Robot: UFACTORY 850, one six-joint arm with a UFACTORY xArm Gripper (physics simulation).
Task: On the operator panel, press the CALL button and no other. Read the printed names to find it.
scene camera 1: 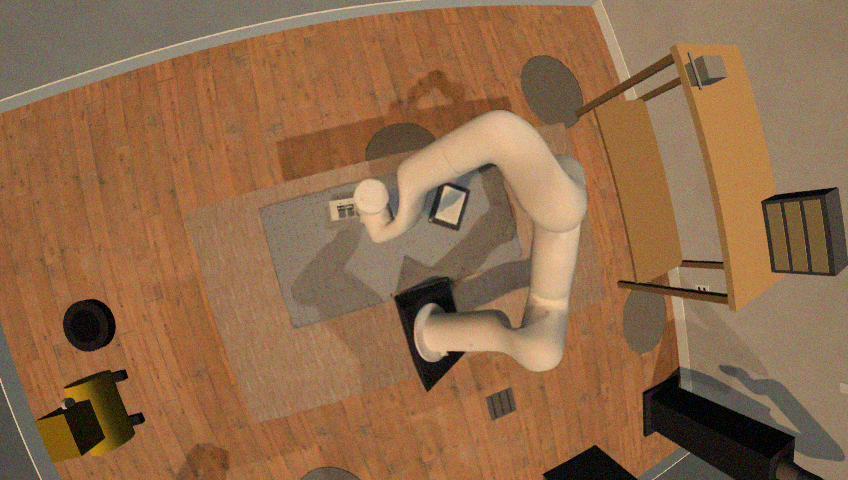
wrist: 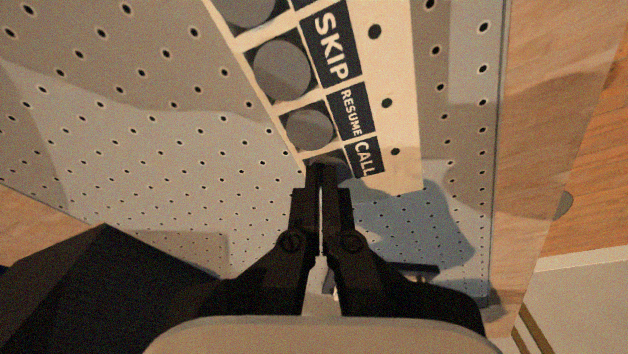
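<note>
The operator panel [scene camera 1: 334,210] [wrist: 405,120] is a cream strip with round grey buttons and dark printed labels. In the wrist view the labels read SKIP [wrist: 331,45], RESUME [wrist: 351,111] and CALL [wrist: 364,158]. The CALL button [wrist: 341,167] is the lowest one, partly hidden behind my fingertips. My gripper [wrist: 320,183] is shut and empty, its tips over the CALL button in the wrist view; I cannot tell if they touch it. The RESUME button [wrist: 310,130] and the SKIP button [wrist: 282,70] show beyond the tips. In the scene view the arm's wrist hides the gripper and part of the panel.
The panel lies on a grey perforated board [scene camera 1: 285,261] [wrist: 165,145]. A dark-framed tray [scene camera 1: 437,223] lies right of the panel in the scene view. The arm's black base plate [scene camera 1: 410,297] stands at the board's near edge. A wooden shelf [scene camera 1: 734,160] stands at the right.
</note>
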